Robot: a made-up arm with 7 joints. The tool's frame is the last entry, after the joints. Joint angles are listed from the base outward.
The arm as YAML. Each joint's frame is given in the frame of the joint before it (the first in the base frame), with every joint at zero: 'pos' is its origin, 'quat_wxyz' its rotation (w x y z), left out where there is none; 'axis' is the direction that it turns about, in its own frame. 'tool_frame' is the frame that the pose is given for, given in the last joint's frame.
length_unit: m
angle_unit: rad
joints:
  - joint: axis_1
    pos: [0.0, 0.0, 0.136]
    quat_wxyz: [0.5, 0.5, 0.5, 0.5]
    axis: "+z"
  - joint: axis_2
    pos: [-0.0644, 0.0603, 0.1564]
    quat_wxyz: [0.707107, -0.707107, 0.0, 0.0]
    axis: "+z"
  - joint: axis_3
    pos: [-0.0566, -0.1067, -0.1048]
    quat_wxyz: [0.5, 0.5, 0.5, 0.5]
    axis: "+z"
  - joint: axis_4
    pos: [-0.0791, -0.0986, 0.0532]
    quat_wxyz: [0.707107, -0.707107, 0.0, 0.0]
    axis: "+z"
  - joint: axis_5
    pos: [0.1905, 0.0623, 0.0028]
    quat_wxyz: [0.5, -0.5, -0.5, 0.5]
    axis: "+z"
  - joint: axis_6
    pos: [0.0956, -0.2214, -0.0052]
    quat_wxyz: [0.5, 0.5, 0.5, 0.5]
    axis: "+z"
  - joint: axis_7
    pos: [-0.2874, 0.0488, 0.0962]
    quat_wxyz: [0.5, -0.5, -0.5, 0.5]
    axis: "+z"
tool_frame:
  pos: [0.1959, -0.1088, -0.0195]
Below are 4 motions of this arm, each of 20 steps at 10 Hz.
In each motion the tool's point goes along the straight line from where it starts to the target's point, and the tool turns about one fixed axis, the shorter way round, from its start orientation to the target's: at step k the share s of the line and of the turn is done. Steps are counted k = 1, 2, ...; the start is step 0. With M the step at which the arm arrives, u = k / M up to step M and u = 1 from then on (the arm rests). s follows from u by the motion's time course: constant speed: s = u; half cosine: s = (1 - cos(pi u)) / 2; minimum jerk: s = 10 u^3 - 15 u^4 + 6 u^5.
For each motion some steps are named. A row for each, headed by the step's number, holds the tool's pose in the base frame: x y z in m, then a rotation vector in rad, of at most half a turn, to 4 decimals.
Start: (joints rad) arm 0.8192 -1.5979 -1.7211 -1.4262 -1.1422 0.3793 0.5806
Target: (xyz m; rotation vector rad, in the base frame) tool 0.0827 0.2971 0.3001 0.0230 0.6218 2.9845
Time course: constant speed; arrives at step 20
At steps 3, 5, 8, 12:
3: 0.2308 -0.0669 0.4878 -0.4979 0.3355 -2.5229
5: 0.2133 -0.0240 0.4657 -0.4541 0.2358 -2.6168
8: 0.1872 0.0402 0.4326 -0.3827 0.0778 -2.7501
12: 0.1524 0.1258 0.3884 -0.2767 -0.1490 -2.9118

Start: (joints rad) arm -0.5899 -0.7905 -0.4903 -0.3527 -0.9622 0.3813 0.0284
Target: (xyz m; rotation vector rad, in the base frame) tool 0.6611 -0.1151 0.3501 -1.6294 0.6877 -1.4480
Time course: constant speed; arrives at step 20
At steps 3, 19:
3: 0.3577 0.2638 0.4033 -1.7139 -0.3664 -1.1041
19: 0.6433 -0.0928 0.3532 -1.6426 0.6242 -1.4332

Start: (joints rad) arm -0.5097 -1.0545 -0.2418 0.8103 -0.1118 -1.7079 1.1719
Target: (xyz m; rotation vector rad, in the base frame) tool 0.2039 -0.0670 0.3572 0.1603 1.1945 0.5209
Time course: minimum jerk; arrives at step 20
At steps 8, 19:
8: 0.2465 -0.2855 0.2581 0.3407 1.3034 0.2645
19: 0.2040 -0.0674 0.3570 0.1606 1.1947 0.5205

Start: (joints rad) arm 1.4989 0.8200 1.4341 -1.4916 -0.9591 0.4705 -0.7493
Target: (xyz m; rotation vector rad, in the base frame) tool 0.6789 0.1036 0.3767 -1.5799 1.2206 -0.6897
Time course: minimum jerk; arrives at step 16
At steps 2, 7, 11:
2: 0.4499 0.1968 0.6834 -0.7517 -0.0139 -0.1998
7: 0.5355 0.1620 0.5687 -1.0863 0.4278 -0.3854
11: 0.6370 0.1207 0.4328 -1.4455 0.9814 -0.6018

